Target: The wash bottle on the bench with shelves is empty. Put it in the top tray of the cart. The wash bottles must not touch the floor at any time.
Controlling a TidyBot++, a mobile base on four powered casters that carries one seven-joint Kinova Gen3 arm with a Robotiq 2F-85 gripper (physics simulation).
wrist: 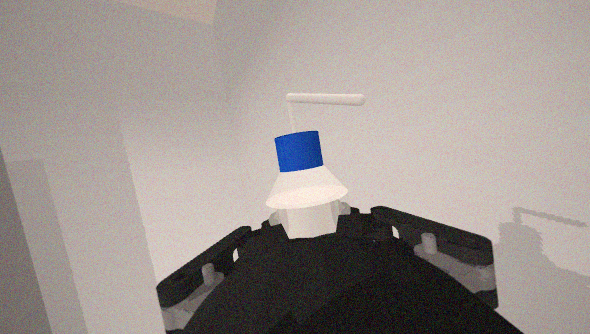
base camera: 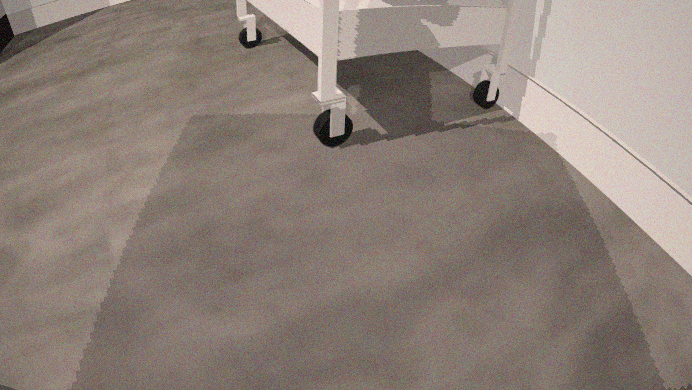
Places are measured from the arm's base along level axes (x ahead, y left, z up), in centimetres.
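Pixels of known places: gripper, fingertip midpoint: (wrist: 309, 212).
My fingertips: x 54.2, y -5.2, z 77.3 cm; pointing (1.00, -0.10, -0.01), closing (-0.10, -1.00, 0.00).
Observation:
Behind a point stands the place of what it marks.
A white wash bottle (wrist: 306, 187) @(x 48.1, y -4.7, z 80.9 cm) with a blue cap and a bent white spout stands out from between the fingers in the wrist view, its cap end uppermost in the picture. My gripper (wrist: 309, 212) @(x 54.2, y -5.2, z 77.3 cm) is shut on this bottle's body, and the black fingers and gripper body hide its lower part. The white cart (base camera: 328, 50) @(x 56.3, y 1.4, z -24.5 cm) shows in part at the top of the base camera view, with its legs, black wheels and lower panels. Its top tray is out of that view. The gripper does not show in the base camera view, and the bench with shelves does not show.
In the base camera view a pale wall (base camera: 615, 75) @(x 57.2, y -40.0, z -22.4 cm) with a white baseboard (base camera: 600, 150) @(x 54.0, y -40.3, z -33.9 cm) runs along the right, close to the cart's right wheel. Grey floor (base camera: 350, 250) @(x 39.4, y -2.0, z -39.7 cm) lies in front of the cart. In the wrist view pale walls stand behind the bottle, with a bottle-shaped shadow at the right.

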